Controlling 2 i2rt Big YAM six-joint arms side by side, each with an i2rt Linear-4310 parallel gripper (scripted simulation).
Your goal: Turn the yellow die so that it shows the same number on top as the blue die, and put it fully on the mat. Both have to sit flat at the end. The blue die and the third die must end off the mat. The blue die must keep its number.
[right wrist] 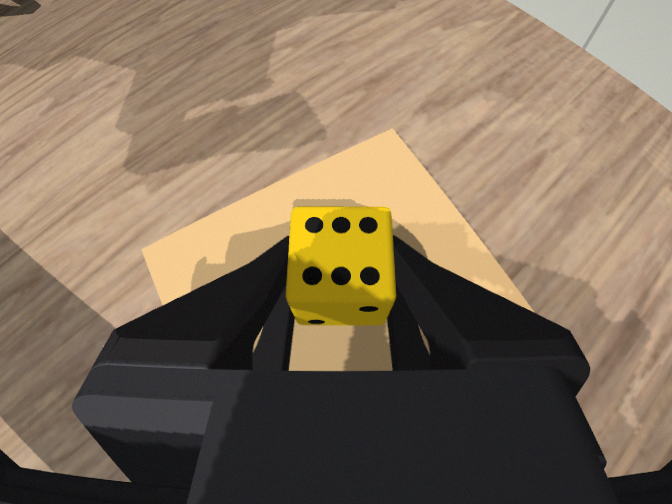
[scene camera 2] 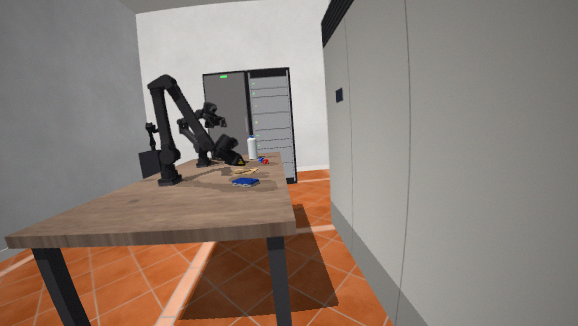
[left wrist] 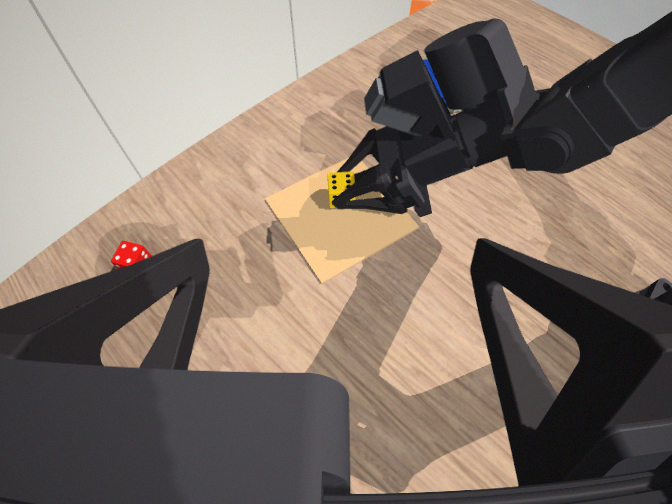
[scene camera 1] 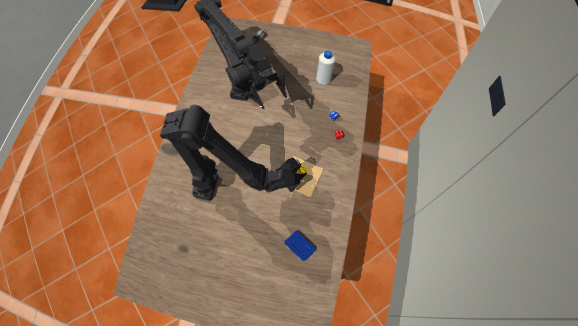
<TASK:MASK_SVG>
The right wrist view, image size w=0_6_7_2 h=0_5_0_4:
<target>my right gripper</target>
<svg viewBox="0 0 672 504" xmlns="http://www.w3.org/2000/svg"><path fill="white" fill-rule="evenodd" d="M672 460L658 471L608 478L604 470L607 461L576 399L576 395L589 377L590 365L571 331L431 262L395 235L393 235L396 300L387 317L393 371L289 371L295 317L286 300L289 236L286 236L250 263L112 331L72 403L72 410L93 438L131 482L22 468L0 449L0 504L672 504ZM419 327L428 341L430 354L424 344Z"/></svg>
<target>tan mat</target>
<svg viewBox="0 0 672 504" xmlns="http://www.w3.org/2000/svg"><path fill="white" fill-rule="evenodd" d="M295 320L289 371L393 371L387 320L381 326L302 326L297 324ZM535 313L466 220L393 129L299 171L141 249L163 305L251 262L283 238L289 236L291 211L295 207L388 207L392 213L393 235L437 265Z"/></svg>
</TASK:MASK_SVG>
